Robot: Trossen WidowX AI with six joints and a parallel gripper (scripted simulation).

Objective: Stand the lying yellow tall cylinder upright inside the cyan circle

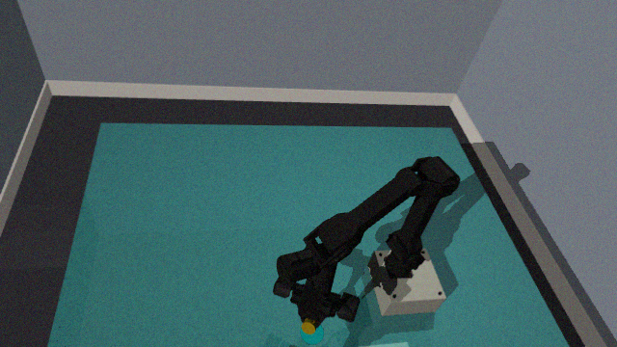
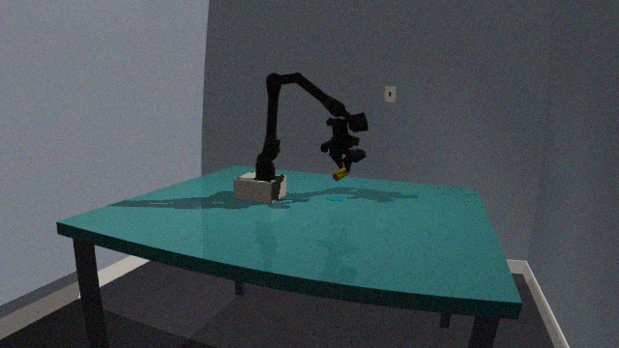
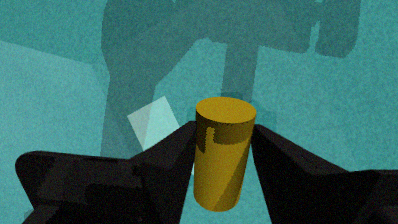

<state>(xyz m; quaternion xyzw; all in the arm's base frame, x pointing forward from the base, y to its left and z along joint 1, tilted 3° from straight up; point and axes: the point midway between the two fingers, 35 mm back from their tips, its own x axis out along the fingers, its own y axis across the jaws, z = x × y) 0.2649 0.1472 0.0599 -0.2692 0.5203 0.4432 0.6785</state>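
My gripper tip is 110 mm above the cyan circle, 30 mm past it and 20 mm to the left of it. From my gripper tip the other things lie so: yellow tall cylinder: 20 mm to the right, 10 mm below, 10 mm behind.
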